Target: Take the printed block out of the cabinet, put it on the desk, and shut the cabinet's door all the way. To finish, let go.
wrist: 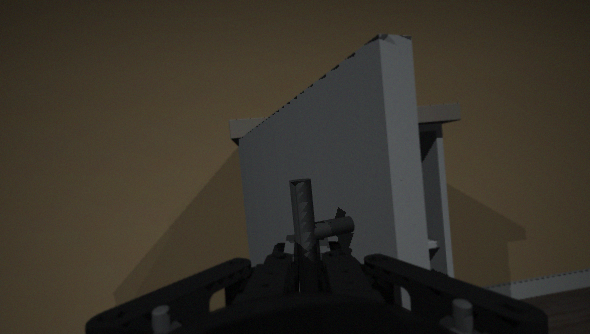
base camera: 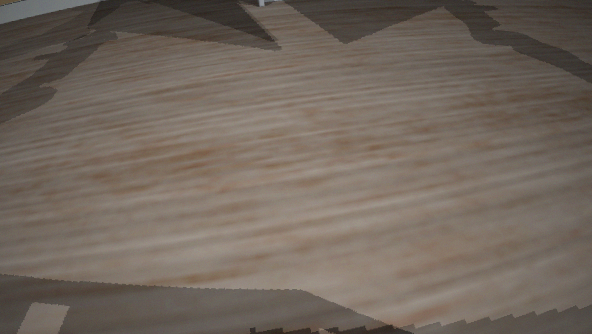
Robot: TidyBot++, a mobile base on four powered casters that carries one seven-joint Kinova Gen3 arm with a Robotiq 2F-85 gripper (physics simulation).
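Places are measured from the arm's base along level axes (x ahead, y left, z up), in millimetres.
Where they show: gripper, fingertip midpoint: (wrist: 307,250).
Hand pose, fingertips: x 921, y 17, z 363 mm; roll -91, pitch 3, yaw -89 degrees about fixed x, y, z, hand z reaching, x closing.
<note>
After its pixels a point has its place.
The cabinet's grey door (wrist: 320,145) {y 2, x 944, z 428 mm} stands open in the wrist view, swung out toward the camera, with its thick edge facing me. Behind it the cabinet (wrist: 439,113) {y -303, x 1399, z 492 mm} shows its top and, at the right, part of its open inside with a shelf edge. My gripper (wrist: 307,250) {y 17, x 921, z 363 mm} is shut on the door's bar handle (wrist: 301,205) {y 18, x 898, z 395 mm}, whose upper end sticks up above the fingers. A round post joins the handle to the door. The printed block and the desk do not show in either view.
A tan wall (wrist: 125,100) {y 721, x 1819, z 720 mm} is behind the cabinet, with a white baseboard (wrist: 555,282) {y -1193, x 2190, z -343 mm} at the lower right. In the base camera view are the wood floor (base camera: 300,150) {y 7, x 516, z -396 mm} with dark shadows, a small white leg (base camera: 261,2) {y 147, x 1350, z -381 mm} at the top edge and a baseboard (base camera: 40,11) {y 1349, x 1679, z -381 mm} at the top left.
</note>
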